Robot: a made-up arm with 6 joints.
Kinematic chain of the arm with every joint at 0, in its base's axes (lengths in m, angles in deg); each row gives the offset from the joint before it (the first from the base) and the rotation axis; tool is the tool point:
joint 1: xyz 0 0 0.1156 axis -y
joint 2: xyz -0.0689 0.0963 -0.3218 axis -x
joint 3: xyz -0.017 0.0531 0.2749 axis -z
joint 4: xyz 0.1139 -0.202 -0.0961 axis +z
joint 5: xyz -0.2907 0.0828 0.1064 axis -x
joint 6: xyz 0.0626 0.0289 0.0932 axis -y
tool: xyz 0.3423 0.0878 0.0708
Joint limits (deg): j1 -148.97..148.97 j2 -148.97..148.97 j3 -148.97..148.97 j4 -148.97..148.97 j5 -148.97..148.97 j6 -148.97..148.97
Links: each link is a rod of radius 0.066 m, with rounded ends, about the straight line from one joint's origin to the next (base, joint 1, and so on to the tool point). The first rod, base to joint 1, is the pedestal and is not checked.
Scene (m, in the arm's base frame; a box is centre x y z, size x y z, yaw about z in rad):
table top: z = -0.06
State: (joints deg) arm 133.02 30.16 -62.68 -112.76 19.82 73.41
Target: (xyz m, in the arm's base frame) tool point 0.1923 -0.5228 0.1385
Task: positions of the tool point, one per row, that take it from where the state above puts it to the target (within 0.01 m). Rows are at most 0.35 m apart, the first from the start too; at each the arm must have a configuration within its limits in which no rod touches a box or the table.
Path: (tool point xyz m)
1: -0.4075 0.5716 0.3449
2: -0.4927 0.2653 0.3817
3: -0.4439 -0.0556 0.3929
4: -0.2754 -0.3231 0.3597
5: -0.0395 -0.4851 0.2722
6: 0.1923 -0.5228 0.1385

